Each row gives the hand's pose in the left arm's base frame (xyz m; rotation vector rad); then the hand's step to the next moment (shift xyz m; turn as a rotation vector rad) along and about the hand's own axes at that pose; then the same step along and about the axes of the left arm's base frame.
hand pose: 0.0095 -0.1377 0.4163 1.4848 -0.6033 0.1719
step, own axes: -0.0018 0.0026 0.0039 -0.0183 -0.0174 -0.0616
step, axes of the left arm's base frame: -0.0038 -0.0030 0.0013 0.0094 0.0621 -0.0222
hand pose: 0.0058 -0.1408 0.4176 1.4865 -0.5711 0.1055
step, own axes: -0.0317 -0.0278 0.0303 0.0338 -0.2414 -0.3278
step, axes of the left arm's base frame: -0.0250 -0.0232 -0.0392 0.2242 0.2782 -0.1979
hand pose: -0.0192 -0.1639 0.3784 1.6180 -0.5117 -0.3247
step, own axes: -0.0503 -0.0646 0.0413 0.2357 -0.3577 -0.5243
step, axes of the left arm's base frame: -0.0549 -0.0065 -0.0732 0.5106 0.3515 -0.2723
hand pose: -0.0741 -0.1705 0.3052 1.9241 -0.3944 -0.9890
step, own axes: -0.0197 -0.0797 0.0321 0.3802 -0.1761 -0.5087
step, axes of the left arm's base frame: -0.0462 0.0362 -0.0657 0.6101 0.1564 -0.1940
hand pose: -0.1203 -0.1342 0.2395 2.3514 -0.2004 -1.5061
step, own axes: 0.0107 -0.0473 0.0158 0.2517 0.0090 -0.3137
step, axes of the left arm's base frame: -0.0127 0.0376 -0.0320 0.3911 -0.0183 -0.0924
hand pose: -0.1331 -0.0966 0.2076 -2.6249 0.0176 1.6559
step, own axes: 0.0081 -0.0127 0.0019 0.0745 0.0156 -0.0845
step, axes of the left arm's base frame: 0.0022 0.0128 -0.0078 0.1078 -0.0180 -0.0313
